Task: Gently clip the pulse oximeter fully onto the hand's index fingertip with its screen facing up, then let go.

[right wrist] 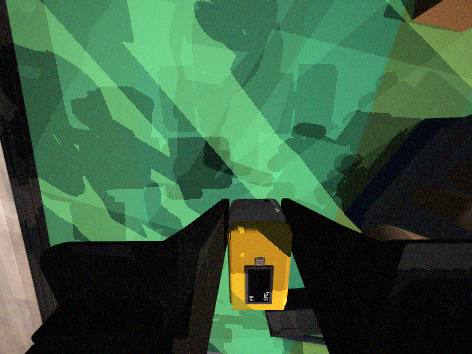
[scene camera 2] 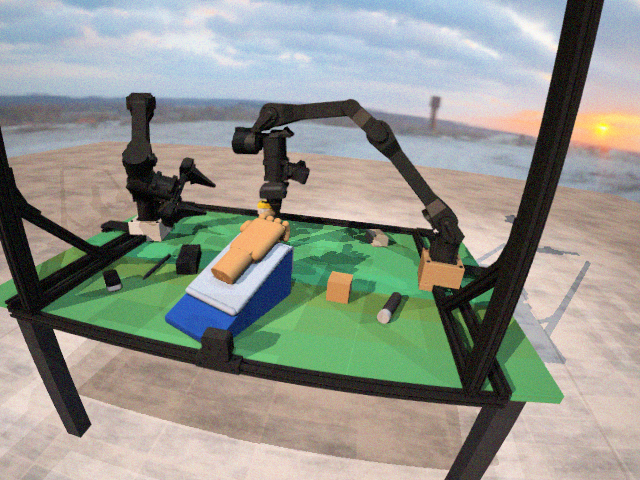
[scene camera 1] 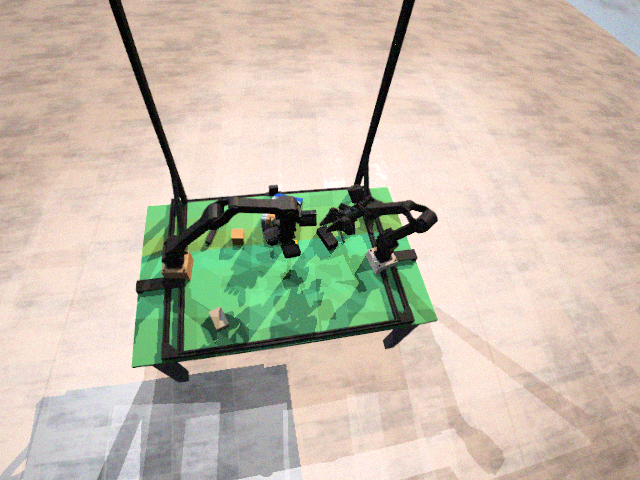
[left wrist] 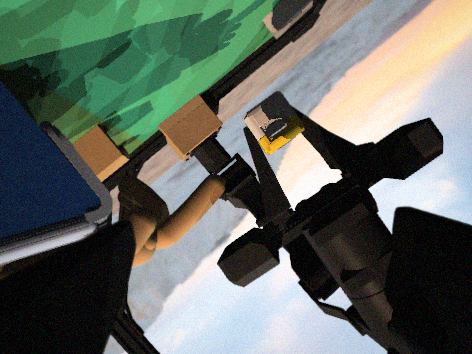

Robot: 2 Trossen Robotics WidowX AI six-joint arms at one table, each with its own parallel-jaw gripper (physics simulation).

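Frame: origin at the left arm's base, x down, y back, z left, level; metres.
Where they show: left gripper, fingertip midpoint: (scene camera 2: 211, 199) (scene camera 1: 322, 228) (left wrist: 264, 227); right gripper, fingertip midpoint: (right wrist: 255, 205) (scene camera 2: 277, 212) (scene camera 1: 284, 249) (left wrist: 262, 115); left arm's base at its link origin: (scene camera 2: 149, 217) (scene camera 1: 383, 255); right arm's base at its link origin: (scene camera 2: 442, 257) (scene camera 1: 175, 261) (left wrist: 202, 144).
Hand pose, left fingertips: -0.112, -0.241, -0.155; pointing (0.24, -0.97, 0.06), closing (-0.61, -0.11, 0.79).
Each offset is from my left fingertips to the top centre of the thing, as dx, dy, dz. "spot": to the spot under its first point.
The yellow pulse oximeter @(+0.005, -0.148, +0.025) (scene camera 2: 264, 206) (left wrist: 285, 138) (right wrist: 259, 245) has its dark screen facing the right wrist camera, upward. My right gripper (left wrist: 262, 115) (right wrist: 255, 205) is shut on its sides and holds it above the table, near the hand's fingers. The tan hand @(spot: +0.027, -0.135, -0.170) (scene camera 2: 256, 236) lies on the padded wedge. In the left wrist view an extended finger (left wrist: 195, 207) points toward the oximeter, with a gap between them; my right gripper's finger partly hides the hand in the right wrist view. My left gripper (scene camera 2: 209, 197) is open and empty, left of the hand in scene camera 2.
A blue wedge @(spot: +0.128, -0.165, -0.235) (scene camera 2: 268, 294) with a white pad @(spot: +0.110, -0.044, -0.257) (scene camera 2: 206, 290) bears the hand. An orange cube @(+0.121, -0.324, -0.169) (scene camera 1: 237, 236) (scene camera 2: 339, 287) and a dark cylinder @(+0.143, -0.430, -0.229) (scene camera 2: 390, 304) lie to its right in scene camera 2; a black box @(+0.136, +0.058, -0.038) (scene camera 2: 188, 259), a pen @(+0.161, +0.138, -0.065) (scene camera 2: 156, 266) and a small black-and-white object @(+0.138, +0.209, -0.165) (scene camera 2: 112, 280) lie left.
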